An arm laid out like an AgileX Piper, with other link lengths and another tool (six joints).
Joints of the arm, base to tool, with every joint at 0 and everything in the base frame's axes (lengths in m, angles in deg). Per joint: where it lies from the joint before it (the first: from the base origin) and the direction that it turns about. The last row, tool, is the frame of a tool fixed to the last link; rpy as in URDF.
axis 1: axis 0 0 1 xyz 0 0 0.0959
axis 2: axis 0 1 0 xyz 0 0 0
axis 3: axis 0 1 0 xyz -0.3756 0 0.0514
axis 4: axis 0.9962 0 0.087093 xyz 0.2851 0 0.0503
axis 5: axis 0 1 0 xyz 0 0 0
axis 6: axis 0.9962 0 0.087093 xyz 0.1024 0 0.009
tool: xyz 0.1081 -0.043 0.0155 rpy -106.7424 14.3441 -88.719
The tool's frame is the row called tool.
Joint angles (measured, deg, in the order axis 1, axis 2, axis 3, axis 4, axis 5, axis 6), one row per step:
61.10 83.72 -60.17 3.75 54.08 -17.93
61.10 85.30 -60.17 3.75 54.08 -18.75
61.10 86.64 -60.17 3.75 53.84 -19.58
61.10 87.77 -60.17 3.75 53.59 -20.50
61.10 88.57 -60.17 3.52 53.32 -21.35
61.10 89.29 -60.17 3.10 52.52 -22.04
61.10 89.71 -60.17 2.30 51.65 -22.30
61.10 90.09 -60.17 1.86 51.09 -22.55
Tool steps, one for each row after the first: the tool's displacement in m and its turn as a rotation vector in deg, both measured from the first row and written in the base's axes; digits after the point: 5 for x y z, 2 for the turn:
0.00147 0.00319 -0.01014 -1.46 0.54 0.78
0.00305 0.00652 -0.01849 -2.49 0.85 1.57
0.00440 0.00950 -0.02552 -3.34 1.04 2.44
0.00606 0.01170 -0.03030 -3.98 0.90 3.33
0.00907 0.01501 -0.03389 -4.17 0.33 4.11
0.01289 0.01743 -0.03525 -4.20 -0.62 4.62
0.01520 0.01927 -0.03690 -4.28 -1.13 5.01

